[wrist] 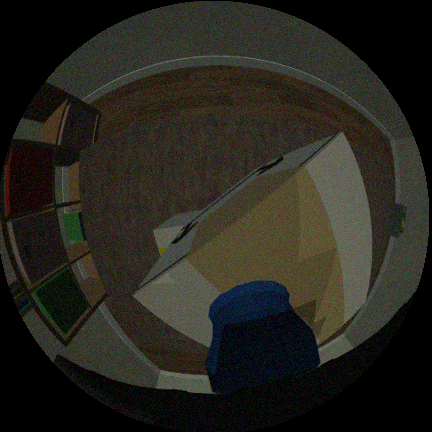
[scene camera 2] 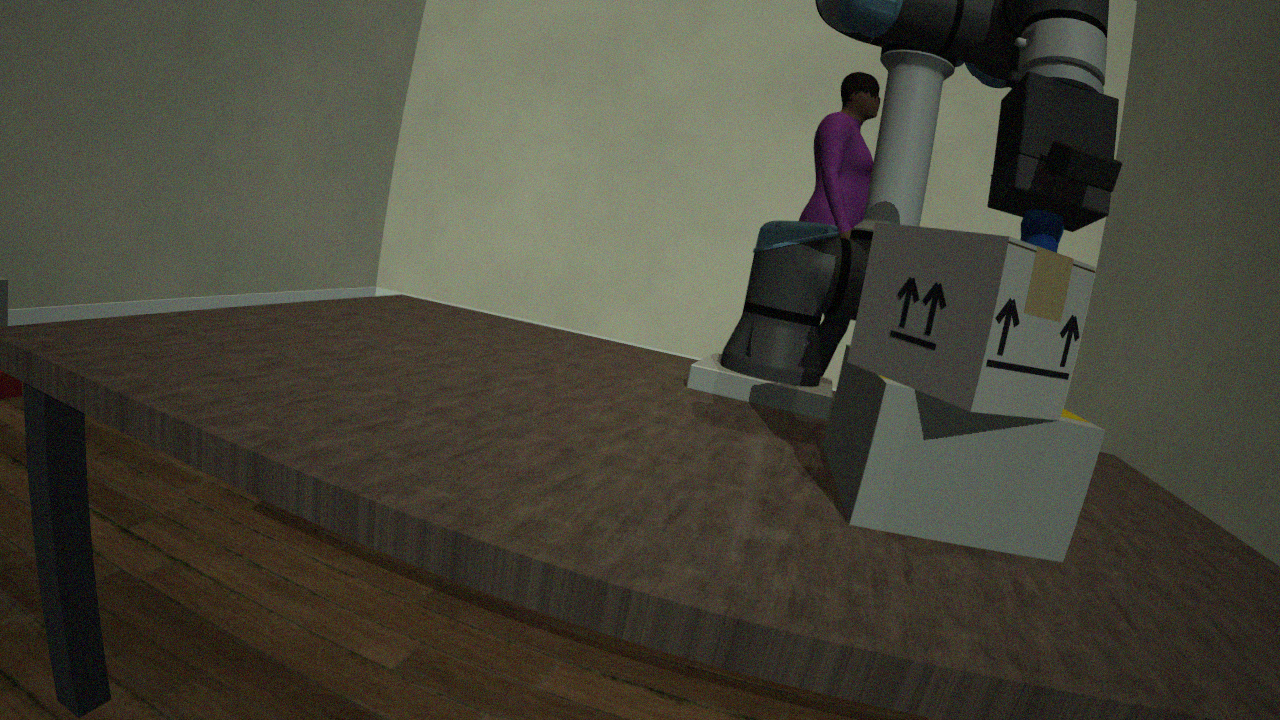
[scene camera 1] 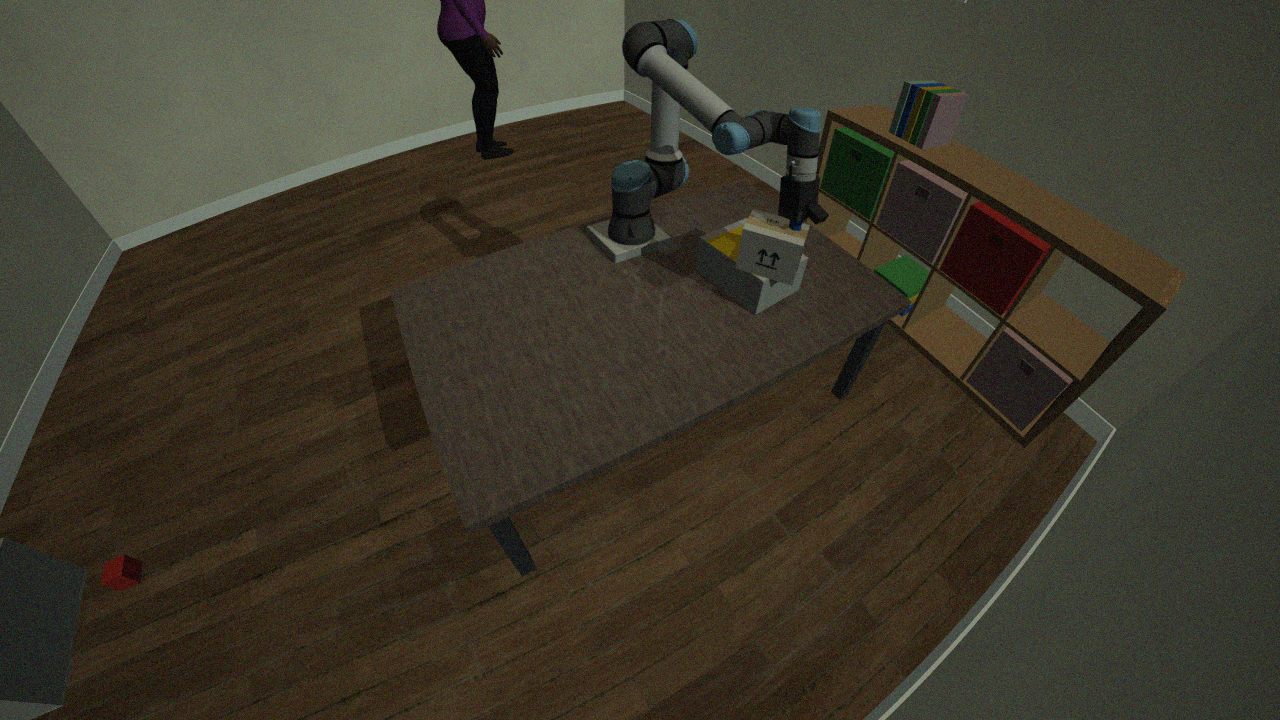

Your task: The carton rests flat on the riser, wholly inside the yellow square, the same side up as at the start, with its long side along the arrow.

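Note:
The white carton [scene camera 1: 780,245] [scene camera 2: 957,358] [wrist: 270,220], with tan tape on top and printed arrows pointing up, is at the blue suction cup of my gripper [scene camera 1: 796,224] [scene camera 2: 1042,234] [wrist: 252,310]. The cup meets its top off the middle. The carton is over the grey-white riser [scene camera 1: 732,279] [scene camera 2: 975,492] and is turned relative to it. Its shadow falls on the riser's front face, and part of it reaches past the front edge. I cannot tell whether its base touches the riser. Bits of the yellow square [scene camera 1: 725,241] [scene camera 2: 1077,417] [wrist: 162,251] show beside it; its arrow is hidden.
The riser stands on the brown table [scene camera 1: 572,358] [scene camera 2: 537,447], near the robot's base plate [scene camera 1: 617,248] [scene camera 2: 725,380]. A shelf unit [scene camera 1: 1092,238] with coloured boxes stands beyond the table. A person [scene camera 1: 469,53] [scene camera 2: 836,170] is behind the robot.

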